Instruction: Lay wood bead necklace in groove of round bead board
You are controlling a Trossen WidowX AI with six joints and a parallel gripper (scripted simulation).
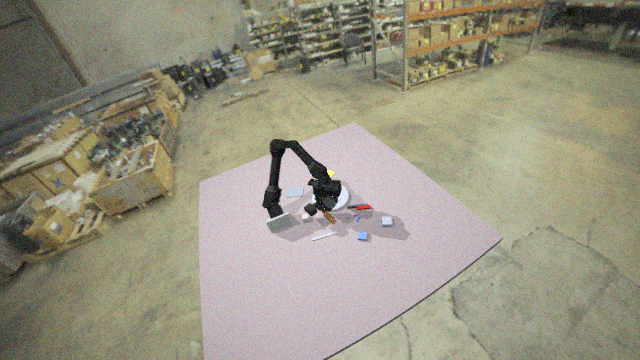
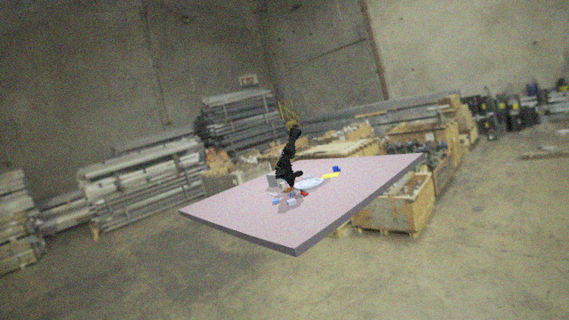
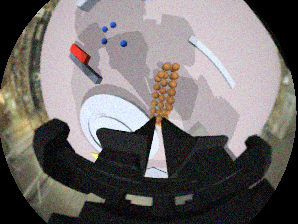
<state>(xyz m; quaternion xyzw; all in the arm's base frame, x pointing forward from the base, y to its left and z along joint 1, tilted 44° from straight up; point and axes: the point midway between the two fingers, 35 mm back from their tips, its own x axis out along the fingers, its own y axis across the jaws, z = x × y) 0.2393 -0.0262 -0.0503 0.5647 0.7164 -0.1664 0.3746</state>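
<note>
My gripper tip is 5 cm past the white stick, 13 cm to the left of it and 1 cm above it. Also, from my gripper tip: cream cube: 10 cm behind, 1 cm above; then red-handled tool: 18 cm ahead, 5 cm to the right, 1 cm below; then blue block: 11 cm ahead, 21 cm to the right.
</note>
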